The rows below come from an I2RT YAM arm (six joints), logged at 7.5 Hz.
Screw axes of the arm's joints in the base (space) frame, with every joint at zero. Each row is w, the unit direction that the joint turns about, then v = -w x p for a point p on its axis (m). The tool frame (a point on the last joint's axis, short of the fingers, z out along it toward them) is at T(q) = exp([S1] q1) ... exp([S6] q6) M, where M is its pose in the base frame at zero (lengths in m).
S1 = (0, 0, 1, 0, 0, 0)
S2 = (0, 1, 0, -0.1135, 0, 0.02)
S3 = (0, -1, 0, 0.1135, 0, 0.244)
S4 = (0, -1, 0, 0.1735, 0, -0.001)
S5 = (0, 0, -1, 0, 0.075, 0)
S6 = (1, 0, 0, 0, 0.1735, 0)
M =
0 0 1 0.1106
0 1 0 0
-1 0 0 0.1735
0 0 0 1
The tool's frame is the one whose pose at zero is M.
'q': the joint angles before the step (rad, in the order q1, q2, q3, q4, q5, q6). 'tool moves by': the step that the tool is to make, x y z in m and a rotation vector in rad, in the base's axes. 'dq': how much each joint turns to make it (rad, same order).
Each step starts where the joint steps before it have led.
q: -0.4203, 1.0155, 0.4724, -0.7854, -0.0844, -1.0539
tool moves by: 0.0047, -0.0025, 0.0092, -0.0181, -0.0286, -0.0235
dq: 0.0001, -0.0045, 0.0321, -0.0014, 0.0108, 0.0216
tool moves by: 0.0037, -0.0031, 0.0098, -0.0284, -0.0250, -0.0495
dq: -0.0019, -0.0076, 0.0323, -0.0030, 0.0289, 0.0411
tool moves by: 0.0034, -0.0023, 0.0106, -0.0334, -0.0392, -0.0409
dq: 0.0018, -0.0157, 0.0290, 0.0059, 0.0278, 0.0354
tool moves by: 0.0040, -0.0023, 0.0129, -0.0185, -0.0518, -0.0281
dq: -0.0015, -0.0136, 0.0369, 0.0047, 0.0062, 0.0262
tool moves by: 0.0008, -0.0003, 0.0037, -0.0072, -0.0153, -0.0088
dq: 0.0013, -0.0060, 0.0093, 0.0017, 0.0045, 0.0090
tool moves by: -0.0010, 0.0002, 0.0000, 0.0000, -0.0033, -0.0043
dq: -0.0014, -0.0064, -0.0031, -0.0002, 0.0000, 0.0032
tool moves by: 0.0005, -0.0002, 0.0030, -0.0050, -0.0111, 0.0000
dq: 0.0002, -0.0046, 0.0078, -0.0003, 0.0001, 0.0001
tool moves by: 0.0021, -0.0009, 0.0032, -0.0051, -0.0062, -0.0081
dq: 0.0015, 0.0062, 0.0137, 0.0002, 0.0061, 0.0077
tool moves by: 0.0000, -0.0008, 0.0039, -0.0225, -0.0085, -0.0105
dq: -0.0001, -0.0078, 0.0091, 0.0001, 0.0199, 0.0015
